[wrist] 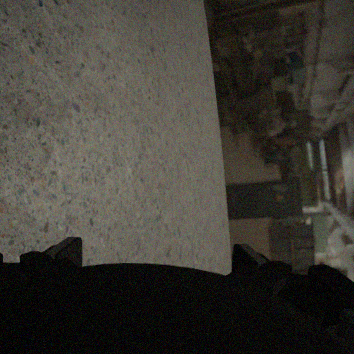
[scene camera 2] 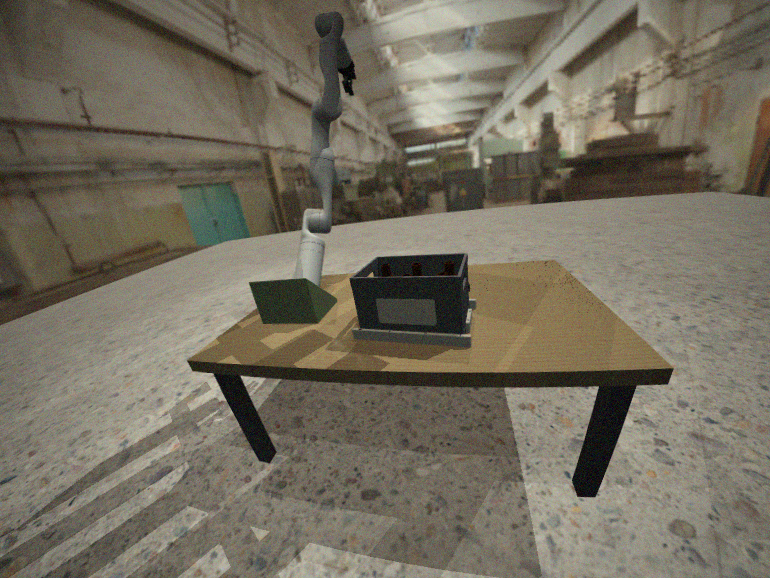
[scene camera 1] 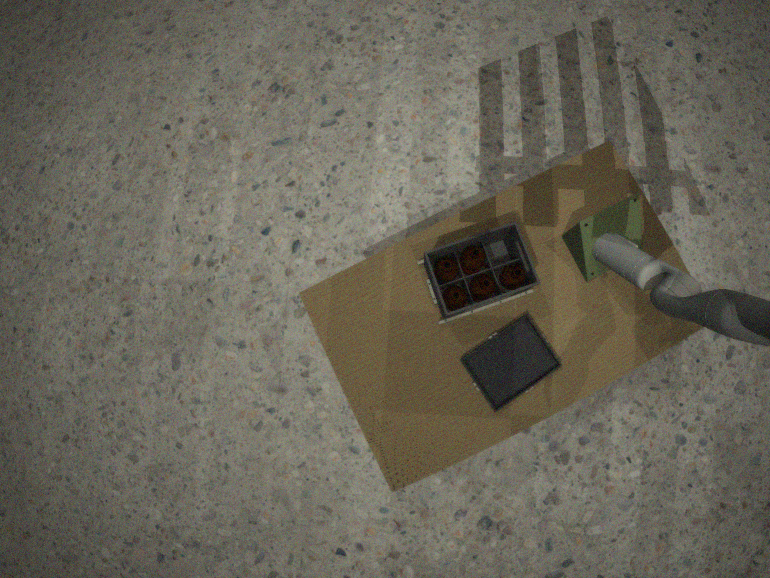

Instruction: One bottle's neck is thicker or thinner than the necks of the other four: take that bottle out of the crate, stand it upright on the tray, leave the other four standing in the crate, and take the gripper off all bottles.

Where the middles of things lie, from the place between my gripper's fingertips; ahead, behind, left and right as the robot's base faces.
The dark flat tray [scene camera 1: 510, 363] is 84 cm below my hand, 43 cm to the right of it and 34 cm ahead of it.
